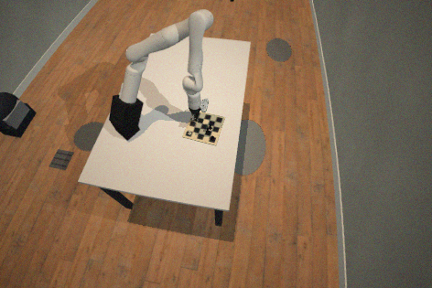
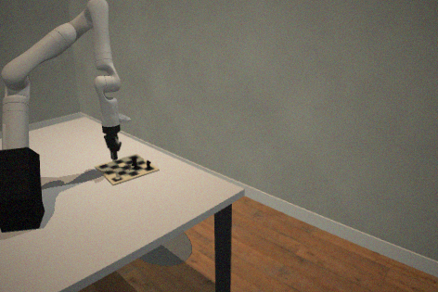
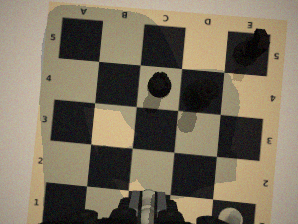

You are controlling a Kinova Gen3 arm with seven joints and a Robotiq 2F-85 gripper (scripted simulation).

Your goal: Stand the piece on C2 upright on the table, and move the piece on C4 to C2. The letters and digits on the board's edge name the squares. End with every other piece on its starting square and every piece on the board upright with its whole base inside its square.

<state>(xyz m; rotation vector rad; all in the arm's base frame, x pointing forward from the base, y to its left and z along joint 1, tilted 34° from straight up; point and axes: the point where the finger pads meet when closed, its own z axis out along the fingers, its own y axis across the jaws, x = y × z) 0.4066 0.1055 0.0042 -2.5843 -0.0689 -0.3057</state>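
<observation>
My gripper is now 70 mm to the left of the white piece, 50 mm above it and 20 mm past it. The rest, counted from my hand: chessboard: 80 mm below, 50 mm ahead; white pawn: 10 mm below; dark chess piece: 80 mm ahead, 50 mm below, 30 mm to the right.
</observation>
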